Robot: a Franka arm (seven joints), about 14 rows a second.
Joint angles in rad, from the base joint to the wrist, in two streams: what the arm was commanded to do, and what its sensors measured. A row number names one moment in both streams.
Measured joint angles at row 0: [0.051, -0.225, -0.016, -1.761, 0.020, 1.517, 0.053]
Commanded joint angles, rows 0 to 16: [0.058, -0.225, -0.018, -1.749, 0.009, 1.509, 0.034]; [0.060, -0.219, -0.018, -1.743, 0.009, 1.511, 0.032]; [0.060, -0.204, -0.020, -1.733, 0.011, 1.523, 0.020]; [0.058, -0.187, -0.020, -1.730, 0.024, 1.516, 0.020]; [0.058, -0.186, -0.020, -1.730, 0.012, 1.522, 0.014]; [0.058, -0.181, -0.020, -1.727, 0.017, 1.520, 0.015]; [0.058, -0.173, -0.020, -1.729, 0.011, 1.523, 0.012]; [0.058, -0.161, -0.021, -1.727, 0.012, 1.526, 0.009]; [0.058, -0.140, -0.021, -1.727, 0.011, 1.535, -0.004]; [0.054, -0.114, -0.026, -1.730, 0.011, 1.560, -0.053]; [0.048, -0.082, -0.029, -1.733, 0.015, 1.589, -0.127]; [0.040, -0.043, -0.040, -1.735, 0.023, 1.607, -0.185]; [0.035, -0.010, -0.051, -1.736, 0.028, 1.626, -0.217]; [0.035, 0.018, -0.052, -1.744, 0.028, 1.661, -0.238]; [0.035, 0.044, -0.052, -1.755, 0.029, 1.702, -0.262]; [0.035, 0.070, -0.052, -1.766, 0.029, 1.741, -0.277]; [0.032, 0.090, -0.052, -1.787, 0.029, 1.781, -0.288]
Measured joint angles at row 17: [0.039, 0.057, -0.055, -1.770, 0.020, 1.730, -0.249]
